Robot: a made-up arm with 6 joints. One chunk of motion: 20 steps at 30 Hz.
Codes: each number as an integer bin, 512 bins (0 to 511) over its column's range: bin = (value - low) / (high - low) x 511, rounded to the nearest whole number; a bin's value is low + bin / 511 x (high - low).
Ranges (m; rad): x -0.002..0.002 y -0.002..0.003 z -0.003..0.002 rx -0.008..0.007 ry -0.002..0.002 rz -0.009..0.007
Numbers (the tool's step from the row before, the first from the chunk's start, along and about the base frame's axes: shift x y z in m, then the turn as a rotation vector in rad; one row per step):
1: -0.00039 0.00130 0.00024 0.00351 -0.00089 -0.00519
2: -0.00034 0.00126 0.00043 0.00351 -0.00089 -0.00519
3: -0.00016 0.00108 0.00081 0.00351 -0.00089 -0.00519
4: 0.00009 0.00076 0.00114 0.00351 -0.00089 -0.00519
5: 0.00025 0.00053 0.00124 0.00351 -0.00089 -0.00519
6: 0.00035 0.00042 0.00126 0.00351 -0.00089 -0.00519
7: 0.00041 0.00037 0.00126 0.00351 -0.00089 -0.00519
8: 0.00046 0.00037 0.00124 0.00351 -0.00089 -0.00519
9: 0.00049 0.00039 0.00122 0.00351 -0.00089 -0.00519
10: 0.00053 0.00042 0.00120 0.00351 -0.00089 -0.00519
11: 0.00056 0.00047 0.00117 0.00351 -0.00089 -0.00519
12: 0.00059 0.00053 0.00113 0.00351 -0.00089 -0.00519
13: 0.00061 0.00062 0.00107 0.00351 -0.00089 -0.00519
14: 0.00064 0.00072 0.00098 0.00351 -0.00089 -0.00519
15: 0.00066 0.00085 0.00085 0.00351 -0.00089 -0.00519
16: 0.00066 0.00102 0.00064 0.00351 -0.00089 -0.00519
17: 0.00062 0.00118 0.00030 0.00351 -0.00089 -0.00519
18: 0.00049 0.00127 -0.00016 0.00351 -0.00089 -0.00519
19: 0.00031 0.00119 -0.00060 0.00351 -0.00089 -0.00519
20: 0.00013 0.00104 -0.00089 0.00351 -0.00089 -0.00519
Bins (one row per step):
1: 206 337 331 392 142 122
2: 212 333 351 392 142 122
3: 235 315 389 392 142 122
4: 267 282 423 392 142 122
5: 287 259 433 392 142 122
6: 300 247 435 392 142 122
7: 308 242 435 392 142 122
8: 314 242 433 392 142 122
9: 318 244 431 392 142 122
10: 323 247 429 392 142 122
11: 327 252 426 392 142 122
12: 331 259 422 392 142 122
13: 333 268 416 392 142 122
14: 337 278 407 392 142 122
15: 340 291 393 392 142 122
16: 340 309 372 392 142 122
17: 335 325 337 392 142 122
18: 318 334 290 392 142 122
19: 295 326 245 392 142 122
20: 272 311 216 392 142 122

